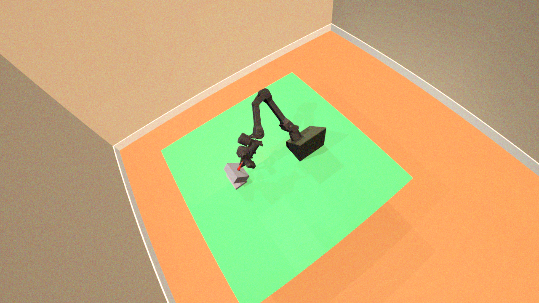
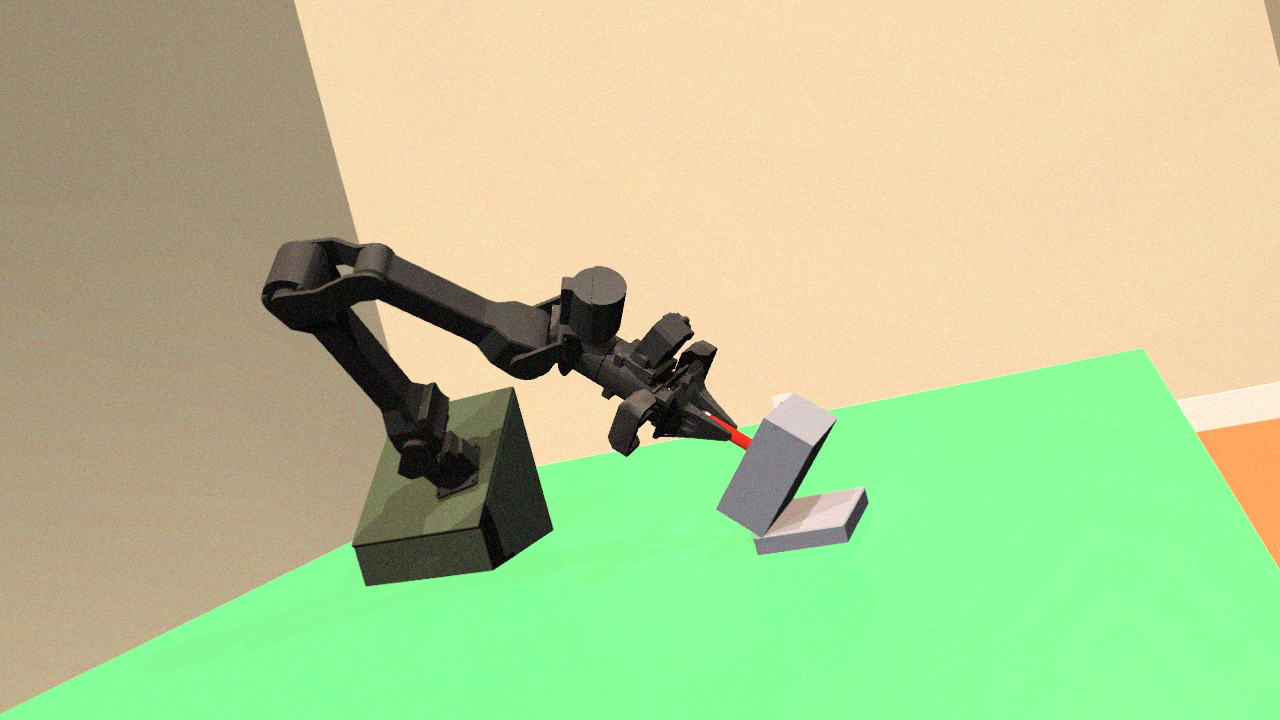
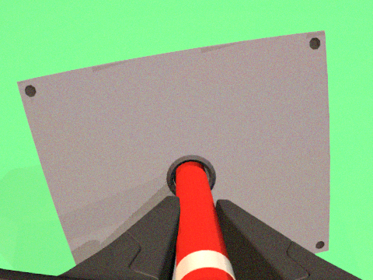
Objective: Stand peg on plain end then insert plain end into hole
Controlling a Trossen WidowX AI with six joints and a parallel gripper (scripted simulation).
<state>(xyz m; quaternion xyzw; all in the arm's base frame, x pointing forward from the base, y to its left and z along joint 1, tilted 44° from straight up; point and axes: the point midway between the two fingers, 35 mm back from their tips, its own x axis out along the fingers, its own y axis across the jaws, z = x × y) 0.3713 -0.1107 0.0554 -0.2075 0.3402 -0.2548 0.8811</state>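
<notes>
The grey sloped panel lies 40 mm ahead of my gripper tip and 40 mm below it. From my gripper tip the other things lie so: red peg 10 mm behind, 10 mm above; flat grey foot 60 mm ahead, 10 mm to the right, 110 mm below.
</notes>
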